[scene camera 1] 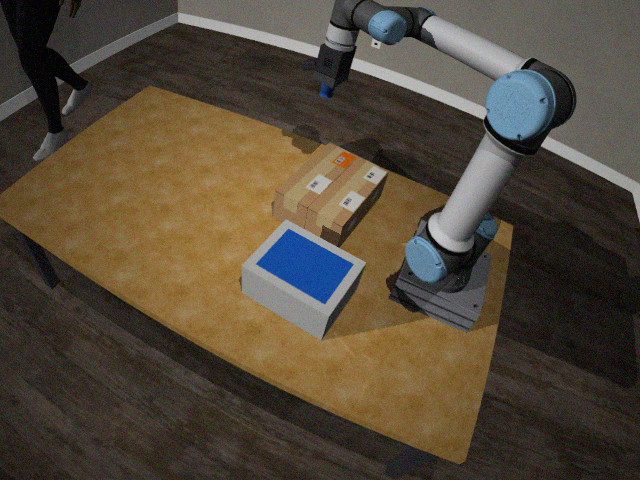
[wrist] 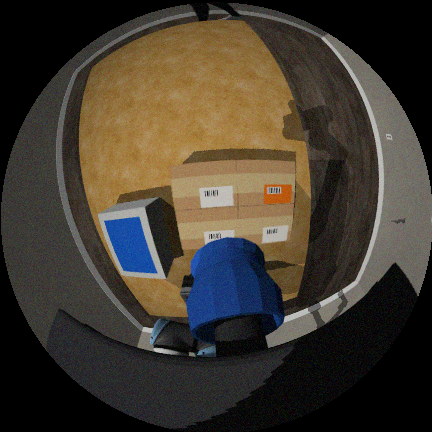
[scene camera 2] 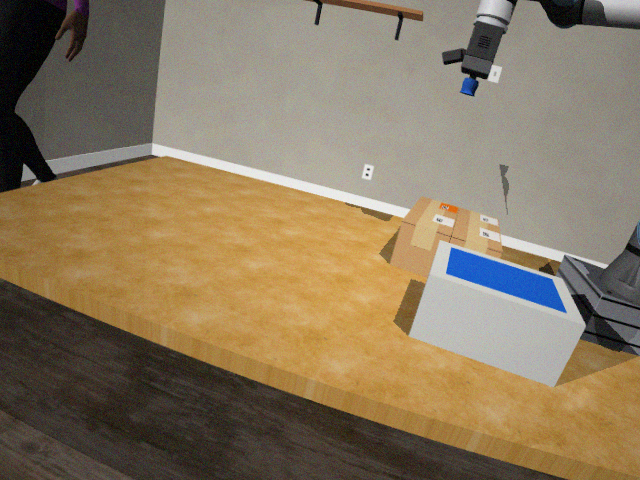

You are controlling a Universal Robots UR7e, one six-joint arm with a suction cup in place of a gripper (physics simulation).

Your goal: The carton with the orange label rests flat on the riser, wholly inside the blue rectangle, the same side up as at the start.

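Frame: origin at the arm's base, x back, y right, z up, level; millimetres.
Seen in the pictures: end effector, tool point: (scene camera 1: 325, 94) (wrist: 228, 269) (scene camera 2: 467, 94); arm's base, origin of the base link: (scene camera 2: 632, 293).
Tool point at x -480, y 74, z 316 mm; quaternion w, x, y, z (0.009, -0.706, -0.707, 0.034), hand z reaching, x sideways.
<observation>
Offsets run from my tool point to a thing's middle. Level surfaces: height alone.
The carton with the orange label {dx +7, dy +127, dz -358 mm} (scene camera 1: 342, 159) (scene camera 2: 448, 207) (wrist: 278, 194) lies on the table, label up, in a tight block of several brown cartons. It is at the block's back left corner in scene camera 1 and upper right in the wrist view. The pale grey riser {dx +159, dy -297, dz -356 mm} (scene camera 1: 281, 302) (scene camera 2: 491, 330) (wrist: 152, 245) stands in front of the block in scene camera 1. Its top bears the blue rectangle {dx +159, dy -297, dz -296 mm} (scene camera 1: 305, 266) (scene camera 2: 506, 279) (wrist: 131, 246), with nothing on it. My gripper (scene camera 1: 325, 91) (scene camera 2: 468, 87) (wrist: 230, 285), a blue suction cup, is open and empty, high above and apart from the cartons.
Cartons with white labels {dx +117, dy -36, dz -358 mm} (scene camera 1: 353, 201) (scene camera 2: 489, 235) (wrist: 216, 196) press against the orange-labelled one. The arm's base (scene camera 1: 439, 299) stands right of the riser on the wooden table {dz -416 mm} (scene camera 1: 155, 180) (scene camera 2: 232, 258) (wrist: 175, 90). A person (scene camera 1: 38, 62) (scene camera 2: 25, 56) stands beyond the table's left end.
</observation>
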